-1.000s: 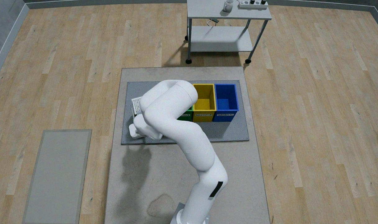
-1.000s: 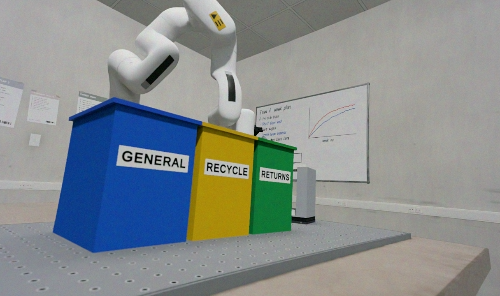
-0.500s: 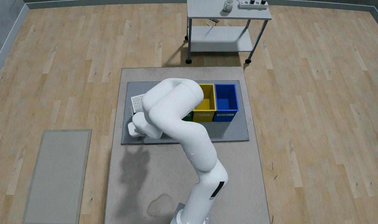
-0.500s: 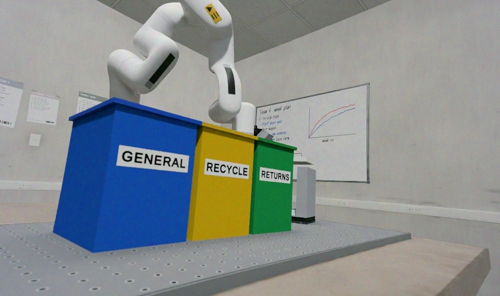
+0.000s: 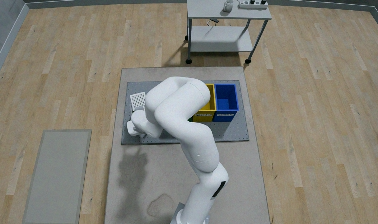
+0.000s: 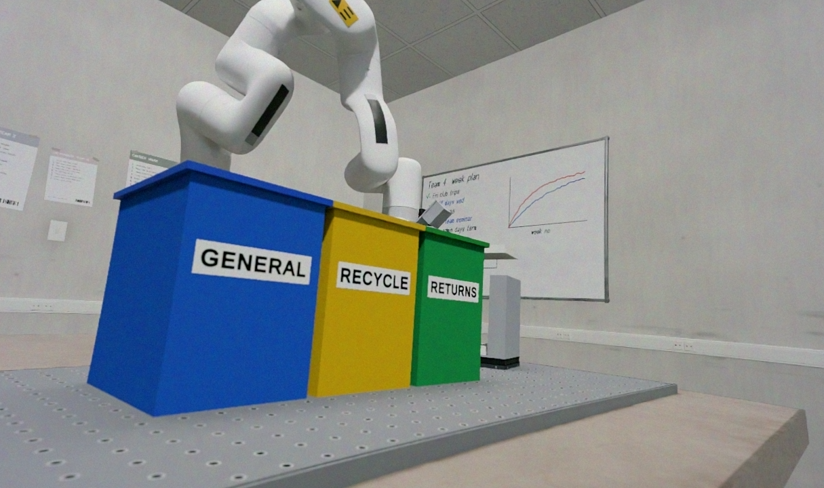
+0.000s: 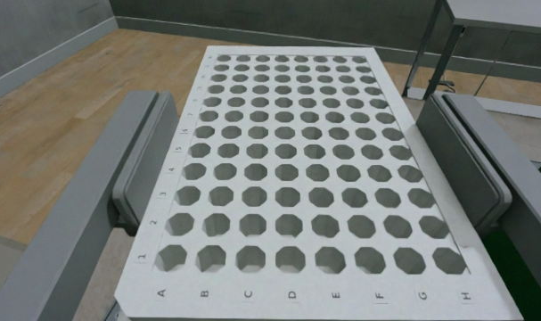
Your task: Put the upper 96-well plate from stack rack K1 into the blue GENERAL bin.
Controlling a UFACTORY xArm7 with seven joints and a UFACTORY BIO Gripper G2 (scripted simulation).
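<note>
The blue general bin lies 480 mm to the right of my hand, 120 mm below it and 110 mm ahead of it. Also, from my hand: yellow recycle bin 350 mm to the right, 120 mm below, 100 mm ahead; green returns bin 220 mm to the right, 120 mm below, 90 mm ahead.
</note>
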